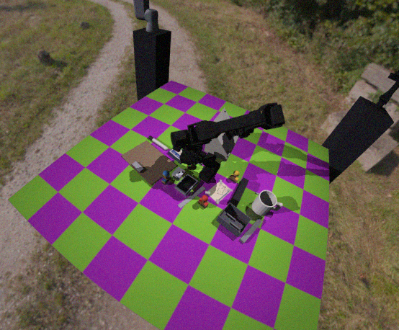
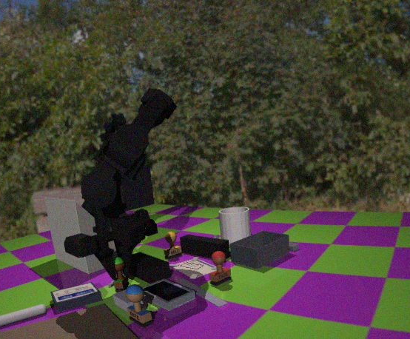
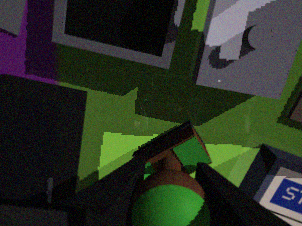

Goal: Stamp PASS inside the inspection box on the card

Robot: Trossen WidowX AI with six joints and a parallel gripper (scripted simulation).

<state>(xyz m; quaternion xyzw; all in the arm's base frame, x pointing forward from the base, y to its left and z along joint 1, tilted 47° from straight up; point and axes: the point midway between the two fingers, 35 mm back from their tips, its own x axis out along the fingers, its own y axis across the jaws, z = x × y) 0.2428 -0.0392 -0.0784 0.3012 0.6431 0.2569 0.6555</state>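
Right now the ink pad is 100 mm ahead of my gripper tip, 20 mm to the left of it and 20 mm below it. From my gripper tip the other things lie so: green-knobbed stamp (right at my gripper tip); then blue-knobbed stamp (120 mm ahead, 60 mm to the right, 10 mm below); then labelled stamp box (40 mm behind, 90 mm to the right, 10 mm below).
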